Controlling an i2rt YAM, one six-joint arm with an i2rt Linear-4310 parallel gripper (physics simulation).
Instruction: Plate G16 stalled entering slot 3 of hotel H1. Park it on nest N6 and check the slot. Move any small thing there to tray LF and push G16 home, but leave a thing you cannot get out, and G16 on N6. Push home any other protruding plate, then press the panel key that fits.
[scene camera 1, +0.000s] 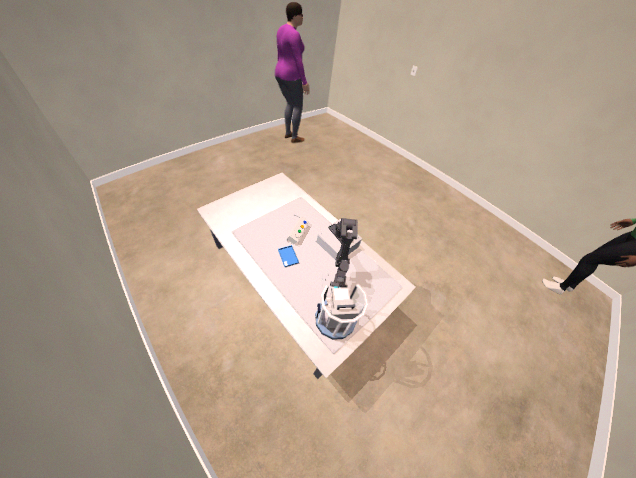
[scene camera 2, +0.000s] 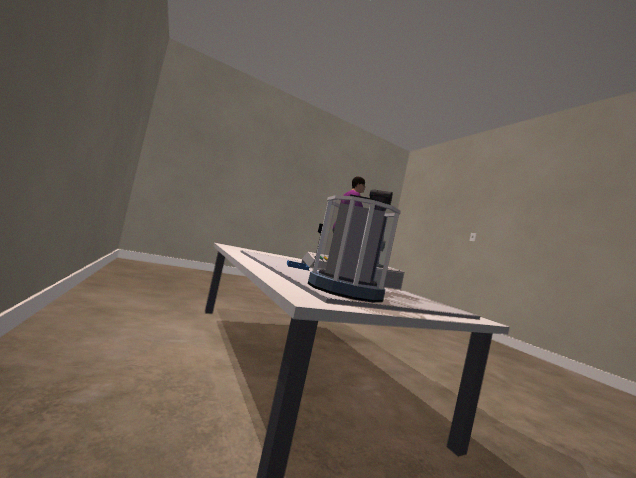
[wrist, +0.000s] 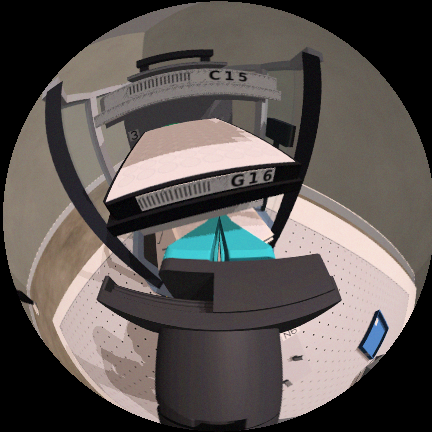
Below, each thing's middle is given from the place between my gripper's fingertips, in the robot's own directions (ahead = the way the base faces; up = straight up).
I see my gripper 2 cm short of the round plate rack (scene camera 2: 357, 235), 6 cm to the right of it and 3 cm below it.
